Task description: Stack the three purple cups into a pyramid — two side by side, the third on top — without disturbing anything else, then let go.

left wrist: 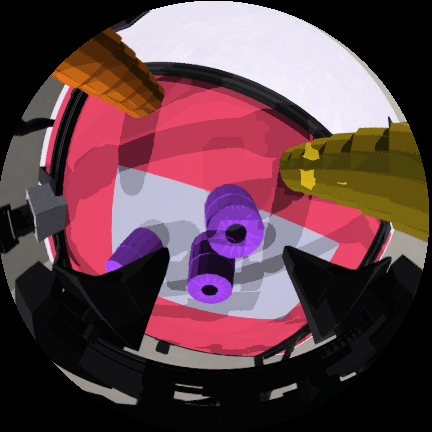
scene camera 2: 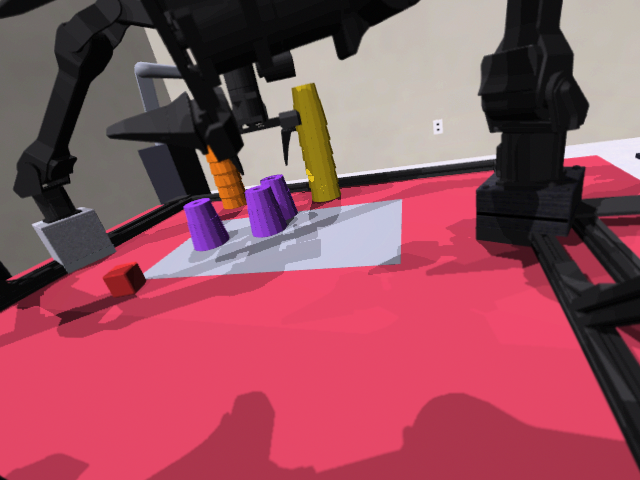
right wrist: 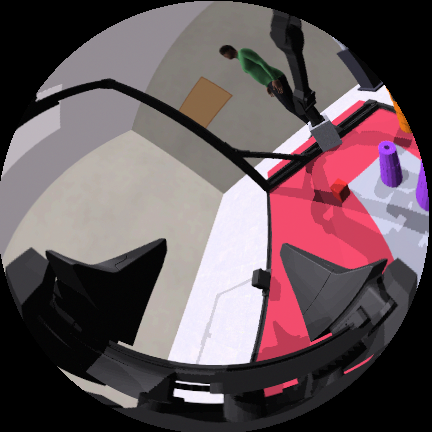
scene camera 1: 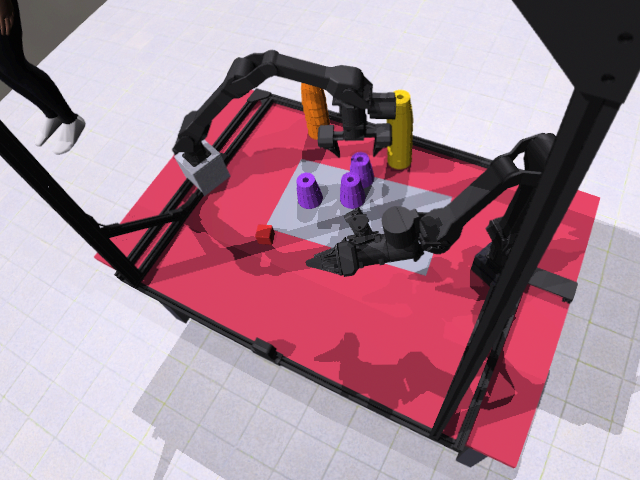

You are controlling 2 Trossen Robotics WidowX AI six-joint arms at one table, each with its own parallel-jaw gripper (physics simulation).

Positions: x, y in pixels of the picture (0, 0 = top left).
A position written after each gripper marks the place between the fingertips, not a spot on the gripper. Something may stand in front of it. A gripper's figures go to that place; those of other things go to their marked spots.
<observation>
The left gripper point(scene camera 2: 265, 170): 0.67 m from the lens. The right gripper point(scene camera 2: 61, 83): 0.31 m from the lens. A red cube point(scene camera 2: 126, 279) is 0.58 m from the lens. A purple cup point(scene camera 2: 207, 231): 0.63 m from the lens.
</observation>
